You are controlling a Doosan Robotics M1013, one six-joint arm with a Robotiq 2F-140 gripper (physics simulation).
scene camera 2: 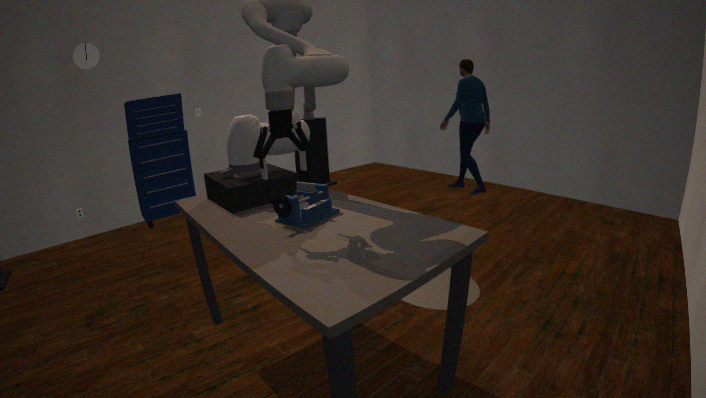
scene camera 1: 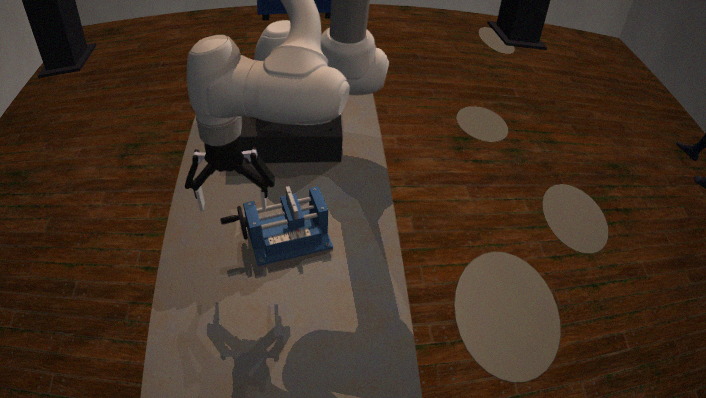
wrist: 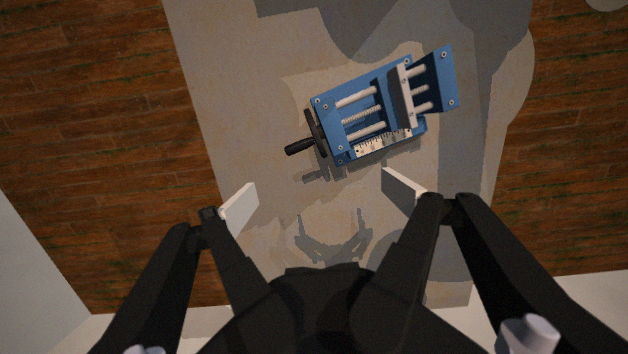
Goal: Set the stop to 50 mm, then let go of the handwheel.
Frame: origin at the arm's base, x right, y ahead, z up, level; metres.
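Seen in the pictures: gripper, fingertip midpoint: point(scene camera 2: 284, 174) point(scene camera 1: 232, 206) point(wrist: 318, 186); arm's base, link origin: point(scene camera 2: 245, 173).
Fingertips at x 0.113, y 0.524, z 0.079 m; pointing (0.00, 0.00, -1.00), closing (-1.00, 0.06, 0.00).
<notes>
Offsets run from my fingertips to a thing's middle. "*": to the spot under its first point. Level surfaces: height alone.
A blue stop fixture point(scene camera 1: 254, 230) point(scene camera 2: 312, 212) point(wrist: 447, 80) stands on the table. A black handwheel @[* dx -0.015, dy -0.023, dz -0.084 m] point(scene camera 1: 243, 222) point(scene camera 2: 281, 206) point(wrist: 316, 132) is on its left end, with a crank knob @[dx +0.020, dy -0.038, dz -0.088 m] point(scene camera 1: 230, 219) point(wrist: 299, 146) pointing outward. The stop @[dx -0.136, dy -0.077, dz -0.084 m] point(scene camera 1: 292, 205) point(scene camera 2: 306, 187) point(wrist: 406, 97), a blue carriage with a pale bar, sits on the rods, nearer the end away from the handwheel. The scale @[* dx -0.125, dy -0.014, dz -0.136 m] point(scene camera 1: 289, 236) point(wrist: 370, 145) runs along the front; its numbers are too small to read. My gripper point(scene camera 1: 233, 206) point(scene camera 2: 283, 175) point(wrist: 318, 186) is open and empty, above the handwheel end, touching nothing.
The table @[dz -0.192 m] point(scene camera 1: 175, 280) point(scene camera 2: 295, 280) point(wrist: 225, 90) carries the black robot base block point(scene camera 1: 305, 147) point(scene camera 2: 235, 195) behind the fixture. A person point(scene camera 2: 472, 100) is on the floor beyond the table. A blue cabinet point(scene camera 2: 160, 155) stands by the wall.
</notes>
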